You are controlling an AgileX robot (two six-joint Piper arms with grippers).
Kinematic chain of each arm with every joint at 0, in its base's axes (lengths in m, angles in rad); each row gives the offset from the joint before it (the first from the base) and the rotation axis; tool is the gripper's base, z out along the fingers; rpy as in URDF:
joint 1: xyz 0 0 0.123 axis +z
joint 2: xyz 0 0 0 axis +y
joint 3: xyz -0.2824 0 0.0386 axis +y
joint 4: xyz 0.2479 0 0.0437 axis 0.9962 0 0.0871
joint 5: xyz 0 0 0 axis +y
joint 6: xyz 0.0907 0 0.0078 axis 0.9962 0 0.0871
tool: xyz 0 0 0 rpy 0 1.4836 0
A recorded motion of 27 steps. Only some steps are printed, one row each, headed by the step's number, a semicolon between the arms.
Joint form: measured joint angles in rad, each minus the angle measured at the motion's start. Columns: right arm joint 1, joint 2, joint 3, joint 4, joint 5, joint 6; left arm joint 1, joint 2, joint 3, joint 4, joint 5, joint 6.
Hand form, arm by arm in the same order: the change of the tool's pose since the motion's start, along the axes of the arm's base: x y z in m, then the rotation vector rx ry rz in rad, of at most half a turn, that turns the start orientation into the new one. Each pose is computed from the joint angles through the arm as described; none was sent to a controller.
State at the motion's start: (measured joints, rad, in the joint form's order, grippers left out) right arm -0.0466 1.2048 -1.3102 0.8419 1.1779 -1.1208; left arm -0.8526 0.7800 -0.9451 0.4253 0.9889 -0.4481
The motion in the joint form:
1: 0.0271 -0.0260 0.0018 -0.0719 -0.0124 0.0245; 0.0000 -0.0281 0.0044 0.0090 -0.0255 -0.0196
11: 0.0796 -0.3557 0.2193 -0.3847 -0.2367 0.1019; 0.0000 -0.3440 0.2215 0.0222 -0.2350 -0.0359
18: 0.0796 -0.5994 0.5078 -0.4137 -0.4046 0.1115; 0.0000 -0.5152 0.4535 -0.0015 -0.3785 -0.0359
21: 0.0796 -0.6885 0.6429 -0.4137 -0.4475 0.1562; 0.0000 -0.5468 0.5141 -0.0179 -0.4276 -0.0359
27: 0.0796 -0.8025 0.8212 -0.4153 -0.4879 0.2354; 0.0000 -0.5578 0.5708 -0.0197 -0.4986 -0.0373
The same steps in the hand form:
1: -0.0075 0.0017 0.0014 -0.0566 -0.0146 -0.0097; -0.0036 0.0043 0.0041 -0.0424 -0.0330 0.0035
11: -0.0809 -0.0151 -0.0047 -0.2680 -0.2674 -0.2155; -0.0438 0.0434 -0.0168 -0.2468 -0.2449 -0.0713
18: -0.1223 -0.0225 -0.0522 -0.2629 -0.3589 -0.3113; -0.0565 0.0496 -0.0680 -0.3066 -0.2831 -0.1347
21: -0.1344 -0.0241 -0.0830 -0.2307 -0.3267 -0.3506; -0.0581 0.0480 -0.0820 -0.3282 -0.2839 -0.1561
27: -0.1486 -0.0258 -0.1275 -0.1805 -0.2582 -0.4043; -0.0573 0.0437 -0.0939 -0.3430 -0.2966 -0.1840

